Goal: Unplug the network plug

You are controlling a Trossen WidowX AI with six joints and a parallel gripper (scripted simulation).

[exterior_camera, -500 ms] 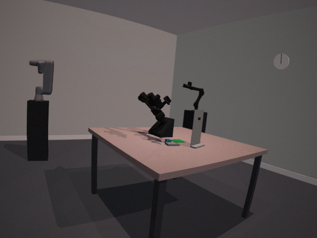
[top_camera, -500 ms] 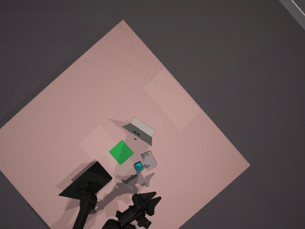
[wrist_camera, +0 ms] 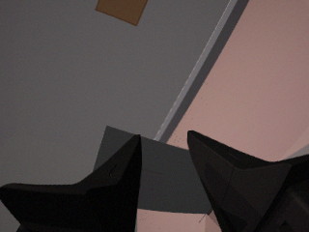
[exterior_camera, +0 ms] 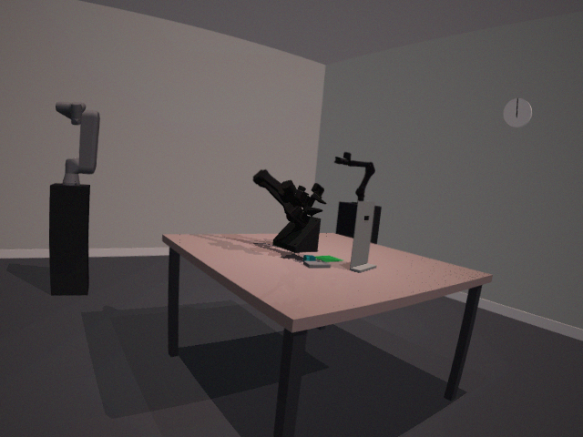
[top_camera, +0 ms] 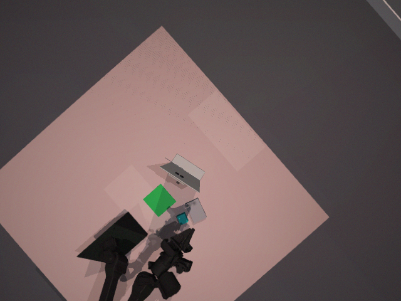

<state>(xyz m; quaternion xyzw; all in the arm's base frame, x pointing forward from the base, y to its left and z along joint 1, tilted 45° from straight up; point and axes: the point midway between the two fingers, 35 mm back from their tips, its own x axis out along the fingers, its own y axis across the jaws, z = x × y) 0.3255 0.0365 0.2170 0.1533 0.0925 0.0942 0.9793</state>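
Right now the grey network plug is 60 mm ahead of my gripper tip, 180 mm to the left of it and 30 mm below it. Also, from my gripper tip: teal cube: 70 mm behind, 260 mm below; flat grey slab: 10 mm to the right, 260 mm below; upright grey panel: 80 mm ahead, 190 mm to the left, 130 mm below.
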